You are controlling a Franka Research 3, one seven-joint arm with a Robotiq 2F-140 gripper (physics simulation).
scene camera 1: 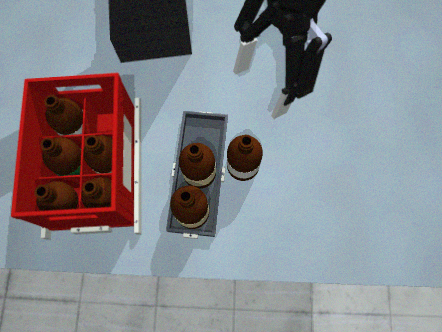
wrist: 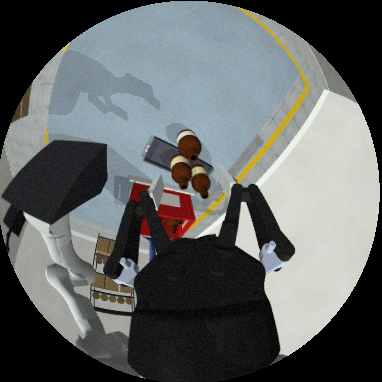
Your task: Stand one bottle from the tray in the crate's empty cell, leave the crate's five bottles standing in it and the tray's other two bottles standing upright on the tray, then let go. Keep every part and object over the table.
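The red crate (scene camera 1: 30,145) (wrist: 186,206) stands at the left in the scene view. It holds five brown bottles, and its upper right cell is empty. The grey tray (scene camera 1: 202,126) (wrist: 159,151) bears two upright brown bottles with cream labels, a middle one (scene camera 1: 197,162) (wrist: 180,170) and a front one (scene camera 1: 189,206) (wrist: 200,179). A third bottle with a white label (scene camera 1: 244,155) (wrist: 189,145) stands upright on the table, just right of the tray. My gripper (scene camera 1: 259,91) (wrist: 189,176) is open and empty, above and behind the white-label bottle in the scene view, apart from it.
A black block (scene camera 1: 150,30) (wrist: 55,175) stands behind the crate and tray. A long white strip (scene camera 1: 137,175) lies along the crate's right side, and short white pieces border the crate and tray. The table's front edge runs below them, with tiled floor (scene camera 1: 195,305) beyond.
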